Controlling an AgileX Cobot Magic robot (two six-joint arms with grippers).
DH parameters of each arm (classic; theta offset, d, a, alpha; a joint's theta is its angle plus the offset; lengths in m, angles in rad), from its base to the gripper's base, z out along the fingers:
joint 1: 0 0.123 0 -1.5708
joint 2: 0.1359 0 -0.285 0
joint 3: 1.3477 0 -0.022 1.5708
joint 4: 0 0.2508 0 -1.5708
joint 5: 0 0 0.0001 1.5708
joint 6: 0 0.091 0 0
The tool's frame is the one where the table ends.
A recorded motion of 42 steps. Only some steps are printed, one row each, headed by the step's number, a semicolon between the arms.
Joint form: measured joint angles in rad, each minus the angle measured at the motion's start. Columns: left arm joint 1, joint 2, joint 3, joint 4, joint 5, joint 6; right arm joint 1, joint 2, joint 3, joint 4, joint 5, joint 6.
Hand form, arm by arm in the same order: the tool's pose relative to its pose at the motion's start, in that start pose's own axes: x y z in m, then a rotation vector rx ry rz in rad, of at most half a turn. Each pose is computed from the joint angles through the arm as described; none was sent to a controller.
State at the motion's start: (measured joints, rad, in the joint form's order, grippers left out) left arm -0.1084 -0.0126 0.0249 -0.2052 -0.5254 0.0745; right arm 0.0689 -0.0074 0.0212 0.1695 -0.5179 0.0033
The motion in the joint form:
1: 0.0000 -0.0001 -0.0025 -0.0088 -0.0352 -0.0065; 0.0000 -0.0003 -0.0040 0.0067 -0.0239 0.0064
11: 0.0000 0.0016 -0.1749 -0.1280 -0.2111 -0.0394; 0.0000 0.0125 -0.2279 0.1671 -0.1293 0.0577
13: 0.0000 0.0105 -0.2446 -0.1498 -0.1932 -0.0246; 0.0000 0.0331 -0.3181 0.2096 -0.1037 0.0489
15: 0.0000 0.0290 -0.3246 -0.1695 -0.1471 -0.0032; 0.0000 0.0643 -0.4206 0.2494 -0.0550 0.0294
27: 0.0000 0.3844 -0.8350 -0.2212 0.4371 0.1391; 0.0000 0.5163 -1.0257 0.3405 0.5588 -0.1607
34: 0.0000 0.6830 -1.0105 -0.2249 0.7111 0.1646; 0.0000 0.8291 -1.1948 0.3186 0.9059 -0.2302
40: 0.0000 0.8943 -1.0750 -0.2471 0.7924 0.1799; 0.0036 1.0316 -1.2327 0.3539 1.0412 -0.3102
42: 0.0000 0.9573 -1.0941 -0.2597 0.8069 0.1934; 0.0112 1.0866 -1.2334 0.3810 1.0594 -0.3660
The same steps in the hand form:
1: -0.0040 0.0006 0.0002 -0.0068 -0.0374 -0.0143; -0.0035 -0.0001 0.0004 0.0026 -0.0282 0.0126
11: -0.0738 0.0023 0.0084 -0.0589 -0.3755 -0.1699; -0.0829 0.0031 0.0139 0.0358 -0.3394 0.2263
13: -0.0937 0.0006 0.0121 -0.0604 -0.4152 -0.1840; -0.1074 0.0058 0.0196 0.0368 -0.3797 0.2659
15: -0.1137 -0.0021 0.0177 -0.0564 -0.4273 -0.1906; -0.1327 0.0098 0.0270 0.0324 -0.3975 0.2941
27: -0.1759 -0.0355 0.1077 0.0674 -0.0042 -0.1087; -0.1981 0.0516 0.1405 -0.0910 0.0627 0.1999
34: -0.1371 -0.0493 0.1794 0.1243 0.3802 -0.0752; -0.1370 0.0632 0.2148 -0.1587 0.5332 0.1003
40: -0.0867 -0.0521 0.2232 0.1269 0.6025 -0.0815; -0.0718 0.0637 0.2497 -0.2002 0.8151 0.0717
42: -0.0706 -0.0525 0.2350 0.1275 0.6586 -0.0817; -0.0515 0.0648 0.2567 -0.2295 0.8783 0.0543

